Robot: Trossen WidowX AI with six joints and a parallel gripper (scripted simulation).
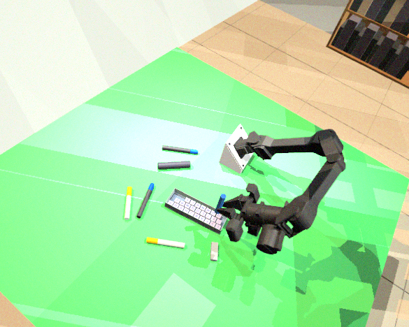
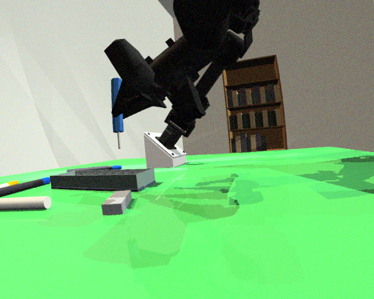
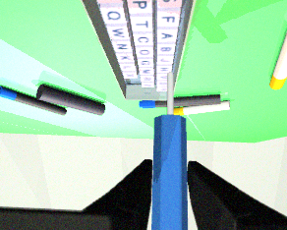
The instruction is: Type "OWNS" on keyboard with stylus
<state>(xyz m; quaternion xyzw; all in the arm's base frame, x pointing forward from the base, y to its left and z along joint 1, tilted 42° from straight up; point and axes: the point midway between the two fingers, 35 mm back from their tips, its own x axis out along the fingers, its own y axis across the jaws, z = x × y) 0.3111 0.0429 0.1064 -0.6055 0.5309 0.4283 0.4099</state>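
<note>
Now: the grey block 12 cm below my gripper tip, 7 cm ahead of it and 6 cm to the left of it. From my gripper tip the other things lie so: grey stylus tip (5 cm below); blue stylus (1 cm below).
</note>
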